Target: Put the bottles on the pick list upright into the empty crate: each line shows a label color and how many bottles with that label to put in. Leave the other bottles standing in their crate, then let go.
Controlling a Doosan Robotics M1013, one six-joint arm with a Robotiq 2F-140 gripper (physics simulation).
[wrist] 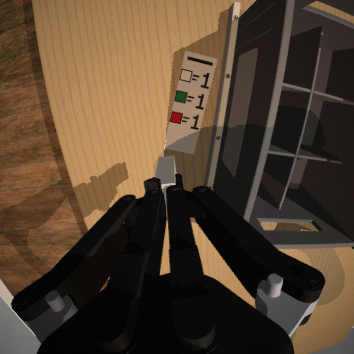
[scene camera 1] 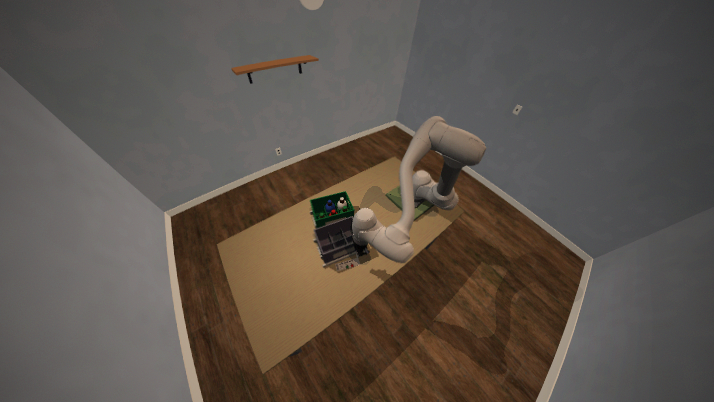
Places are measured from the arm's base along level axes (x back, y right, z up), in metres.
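Pixels of known places: gripper, fingertip midpoint: (wrist: pixel 167 168) (scene camera 1: pixel 358 256); arm's base at its link origin: (scene camera 1: pixel 414 196).
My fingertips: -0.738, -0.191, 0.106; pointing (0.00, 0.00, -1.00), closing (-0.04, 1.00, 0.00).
Observation:
Ahead of a thing's pixels: the offset from my fingertips to its middle, as dx, dy, dz. "pt": to the spot under its first point. Level surfaces: height alone.
The pick list {-0.051, +0.037, -0.146} (scene camera 1: pixel 344 266) (wrist: pixel 192 102) lies flat beside the grey crate and reads white 1, green 1, red 1. The grey divided crate {-0.027, +0.181, -0.059} (scene camera 1: pixel 332 258) (wrist: pixel 245 110) stands upright; no bottle shows in its visible compartments, and the arm hides part of it in the scene view. The green crate {+0.054, +0.405, -0.059} (scene camera 1: pixel 334 219) behind it holds a blue bottle {+0.063, +0.451, -0.061} (scene camera 1: pixel 329 206), a white bottle {+0.152, +0.424, -0.061} (scene camera 1: pixel 342 203), a red bottle {+0.041, +0.361, -0.061} (scene camera 1: pixel 333 213) and green bottles at its near corners. My gripper (wrist: pixel 167 168) is shut and empty, above the table by the list's end and beside the grey crate; the arm largely hides it in the scene view.
The wooden table top {dz -0.147} (scene camera 1: pixel 280 280) (wrist: pixel 120 75) carries both crates. Light rails run along the crate sides, one {pt -0.092, +0.093, -0.116} (wrist: pixel 227 75) between the list and the grey crate. The arm stands on a green base plate (scene camera 1: pixel 396 199). A wall shelf (scene camera 1: pixel 275 65) hangs far behind.

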